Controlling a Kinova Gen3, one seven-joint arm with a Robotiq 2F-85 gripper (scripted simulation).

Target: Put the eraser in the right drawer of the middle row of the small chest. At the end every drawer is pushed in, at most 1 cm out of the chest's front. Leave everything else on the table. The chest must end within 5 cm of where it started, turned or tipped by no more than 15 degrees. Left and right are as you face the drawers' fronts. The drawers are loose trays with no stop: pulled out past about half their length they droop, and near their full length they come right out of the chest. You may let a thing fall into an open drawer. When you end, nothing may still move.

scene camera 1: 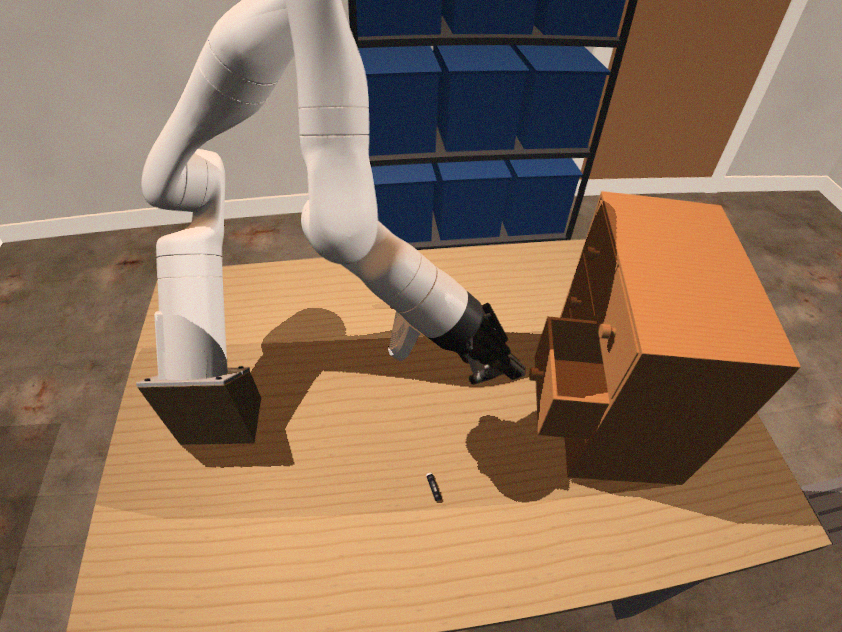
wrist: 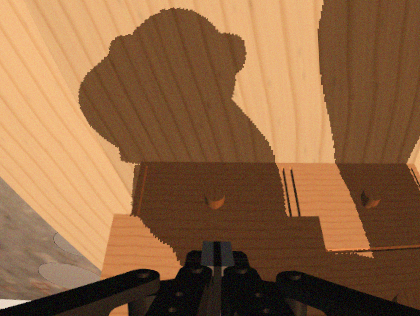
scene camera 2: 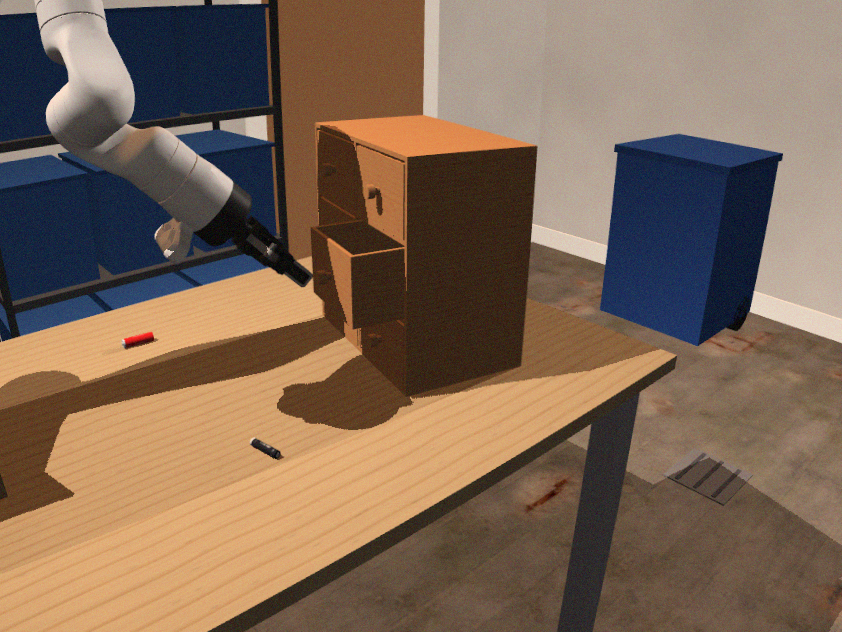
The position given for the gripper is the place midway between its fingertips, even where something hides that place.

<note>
In view: the gripper (scene camera 1: pixel 520 373), a wooden chest (scene camera 1: pixel 712 352), a drawer (scene camera 2: pixel 367 289), a drawer (wrist: pixel 169 190), a drawer (scene camera 1: pixel 580 301), a drawer (scene camera 2: pixel 383 203) and a drawer (scene camera 2: pixel 339 182).
The wooden chest is seen too in scene camera 2 (scene camera 2: pixel 469 194). The gripper shows as well in the wrist view (wrist: pixel 216 260) and in scene camera 2 (scene camera 2: pixel 307 280).
</note>
